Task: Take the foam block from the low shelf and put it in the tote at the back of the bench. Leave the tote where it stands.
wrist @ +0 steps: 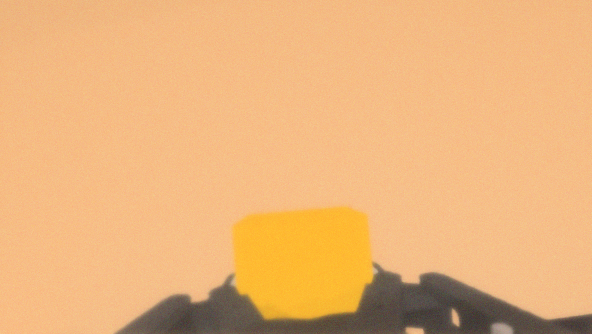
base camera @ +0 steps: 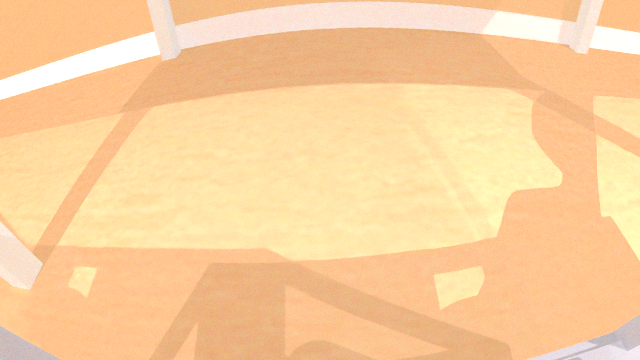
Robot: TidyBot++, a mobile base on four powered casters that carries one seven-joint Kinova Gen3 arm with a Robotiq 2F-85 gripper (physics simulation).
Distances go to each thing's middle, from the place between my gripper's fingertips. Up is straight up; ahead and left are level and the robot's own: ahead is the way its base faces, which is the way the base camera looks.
I see my gripper 20 mm past the yellow foam block (wrist: pixel 298 264) and 10 mm above it.
